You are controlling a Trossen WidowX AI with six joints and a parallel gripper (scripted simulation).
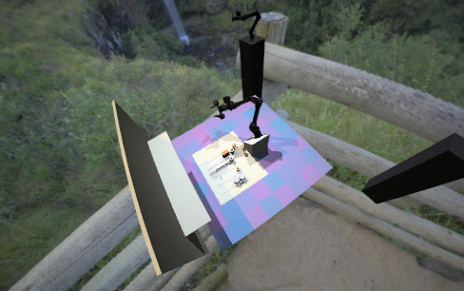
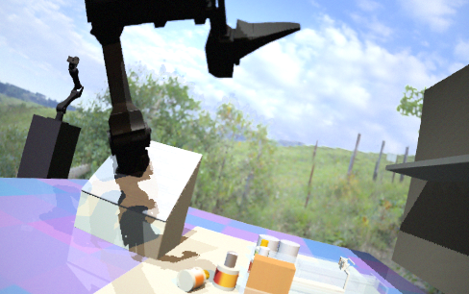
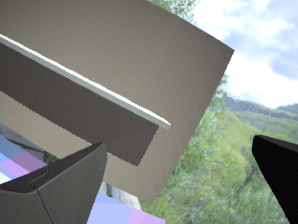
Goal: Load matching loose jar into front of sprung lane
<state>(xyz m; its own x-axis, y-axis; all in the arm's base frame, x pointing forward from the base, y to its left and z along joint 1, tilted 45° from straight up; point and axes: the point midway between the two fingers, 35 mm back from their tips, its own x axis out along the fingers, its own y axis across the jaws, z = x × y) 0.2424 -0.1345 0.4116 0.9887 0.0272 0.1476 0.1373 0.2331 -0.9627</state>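
Now: gripper tip 90 mm short of the tan block, 260 mm to the right of it and 360 mm above it. Also, from my gripper tip: clear lane (230 mm ahead, 340 mm to the left, 380 mm below).
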